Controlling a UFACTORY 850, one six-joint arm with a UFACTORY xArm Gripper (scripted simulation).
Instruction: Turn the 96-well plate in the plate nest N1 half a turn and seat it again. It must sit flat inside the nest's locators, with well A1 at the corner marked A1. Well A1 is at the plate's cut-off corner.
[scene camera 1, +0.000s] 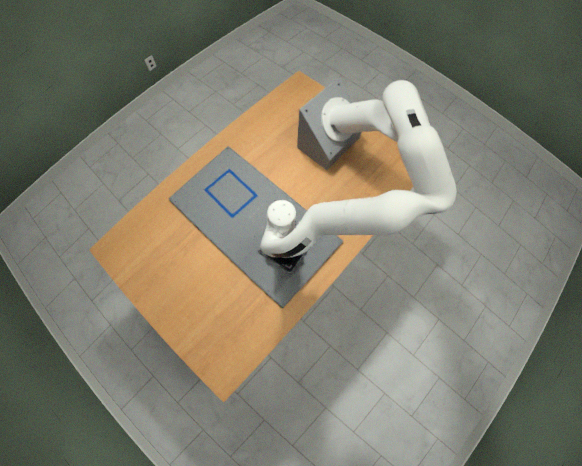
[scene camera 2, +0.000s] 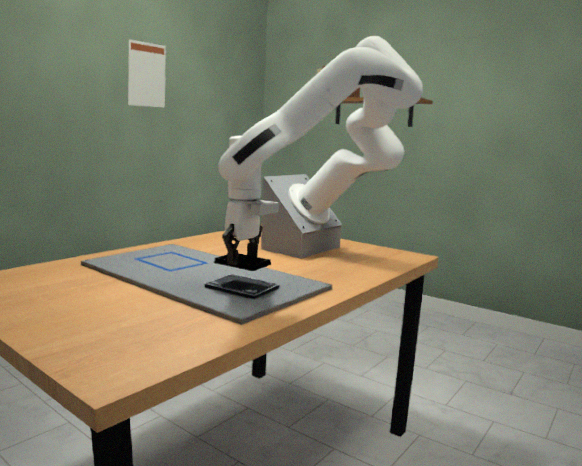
Observation:
I see my gripper (scene camera 2: 242, 261) and a plate nest N1 (scene camera 2: 240, 283).

